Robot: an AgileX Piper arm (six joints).
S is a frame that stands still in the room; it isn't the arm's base.
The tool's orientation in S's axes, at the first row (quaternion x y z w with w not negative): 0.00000 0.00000 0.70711 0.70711
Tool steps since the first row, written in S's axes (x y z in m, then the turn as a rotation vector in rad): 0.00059 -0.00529 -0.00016 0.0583 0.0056 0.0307; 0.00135 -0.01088 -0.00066 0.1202 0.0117 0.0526; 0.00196 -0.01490 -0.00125 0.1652 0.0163 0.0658; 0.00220 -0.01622 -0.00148 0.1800 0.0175 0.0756; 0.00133 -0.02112 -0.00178 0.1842 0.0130 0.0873; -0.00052 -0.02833 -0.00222 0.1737 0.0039 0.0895; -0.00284 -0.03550 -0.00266 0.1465 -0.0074 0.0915; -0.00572 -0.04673 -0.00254 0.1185 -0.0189 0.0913; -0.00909 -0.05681 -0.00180 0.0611 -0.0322 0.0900; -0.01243 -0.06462 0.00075 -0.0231 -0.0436 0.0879; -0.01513 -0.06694 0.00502 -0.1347 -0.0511 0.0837; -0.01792 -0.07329 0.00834 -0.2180 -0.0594 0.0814; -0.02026 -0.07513 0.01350 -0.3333 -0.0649 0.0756
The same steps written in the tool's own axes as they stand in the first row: -0.00529 -0.00059 -0.00016 0.0056 -0.0583 0.0307; -0.01088 -0.00135 -0.00066 0.0117 -0.1202 0.0526; -0.01490 -0.00196 -0.00125 0.0163 -0.1652 0.0658; -0.01622 -0.00220 -0.00148 0.0175 -0.1800 0.0756; -0.02112 -0.00133 -0.00178 0.0130 -0.1842 0.0873; -0.02833 0.00052 -0.00222 0.0039 -0.1737 0.0895; -0.03550 0.00284 -0.00266 -0.0074 -0.1465 0.0915; -0.04673 0.00572 -0.00254 -0.0189 -0.1185 0.0913; -0.05681 0.00909 -0.00180 -0.0322 -0.0611 0.0900; -0.06462 0.01243 0.00075 -0.0436 0.0231 0.0879; -0.06694 0.01513 0.00502 -0.0511 0.1347 0.0837; -0.07329 0.01792 0.00834 -0.0594 0.2180 0.0814; -0.07513 0.02026 0.01350 -0.0649 0.3333 0.0756
